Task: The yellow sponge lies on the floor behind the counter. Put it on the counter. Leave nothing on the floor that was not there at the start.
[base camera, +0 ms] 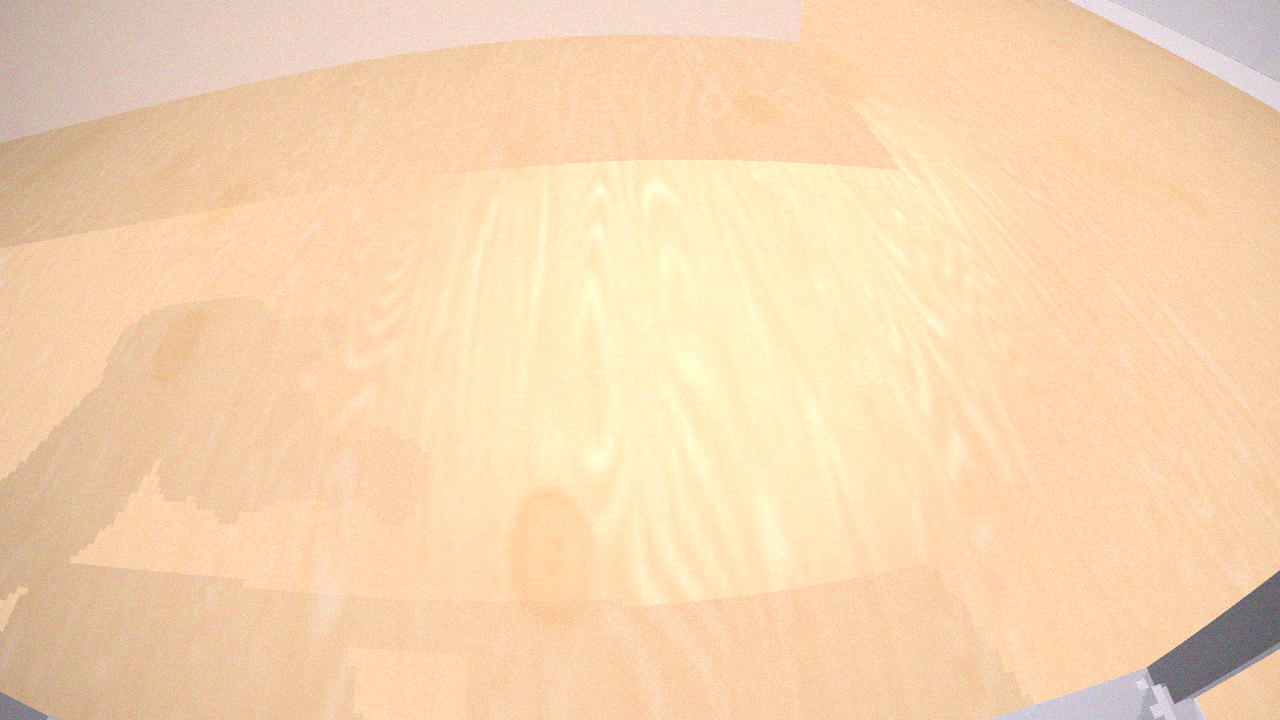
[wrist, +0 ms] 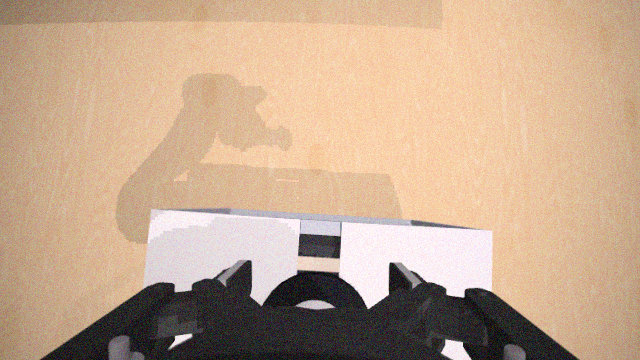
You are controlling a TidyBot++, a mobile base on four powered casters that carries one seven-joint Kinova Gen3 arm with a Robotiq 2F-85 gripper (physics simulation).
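Frame: origin at the arm's base, x right, y back, z down, level; millimetres.
Where they show: gripper, fingertip midpoint: [wrist: 319, 277].
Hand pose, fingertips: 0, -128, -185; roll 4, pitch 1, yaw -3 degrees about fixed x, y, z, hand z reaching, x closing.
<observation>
After its pixels a point has its place, as x, y, z.
My gripper [wrist: 319, 277] {0, -128, -185} is open and empty, above the robot's own white base in the wrist view. A pale upright surface [base camera: 268, 44] {-597, -1275, 326} crosses the top left of the base camera view and ends at a right-hand edge. It may be a side of the counter, but too little shows to tell. A shaded strip of floor [base camera: 537, 107] {-60, -939, 396} lies along its foot. The yellow sponge does not show in either view, and the counter's top does not show.
The wooden floor [base camera: 760, 358] {121, -465, 396} [wrist: 565, 125] {776, -477, 396} carries the shadow of the arm and base. A light baseboard [base camera: 1190, 53] {2281, -2055, 365} and grey wall [base camera: 1244, 26] {2298, -1878, 190} run along the top right of the base camera view. The white base [wrist: 420, 250] {144, -117, 14} fills the lower middle of the wrist view.
</observation>
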